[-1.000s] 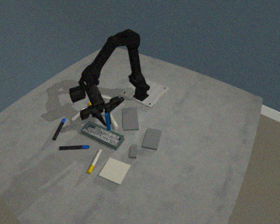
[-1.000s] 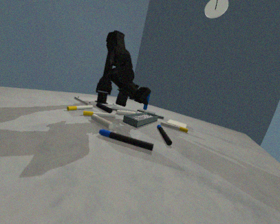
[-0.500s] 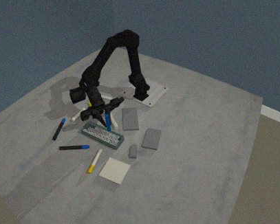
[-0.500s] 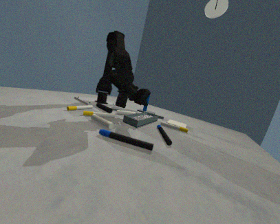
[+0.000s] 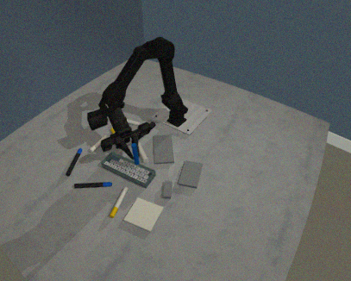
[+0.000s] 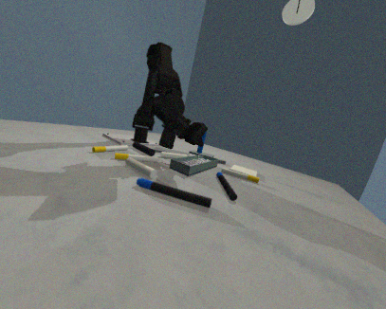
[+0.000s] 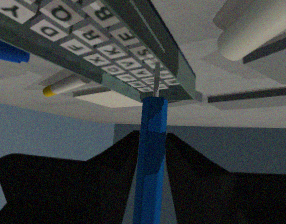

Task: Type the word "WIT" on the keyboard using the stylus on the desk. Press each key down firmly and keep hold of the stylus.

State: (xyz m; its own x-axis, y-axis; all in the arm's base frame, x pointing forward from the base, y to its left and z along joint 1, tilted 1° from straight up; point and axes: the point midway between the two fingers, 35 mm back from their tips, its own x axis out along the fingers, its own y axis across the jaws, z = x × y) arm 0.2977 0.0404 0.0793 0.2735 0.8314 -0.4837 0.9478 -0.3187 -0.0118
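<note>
The small grey block is 14 cm to the left of my gripper tip and 6 cm below it. Also, from my gripper tip: white pad 14 cm to the left, 12 cm ahead, 7 cm below; thin grey tip 5 cm below; blue stylus 1 cm below.
</note>
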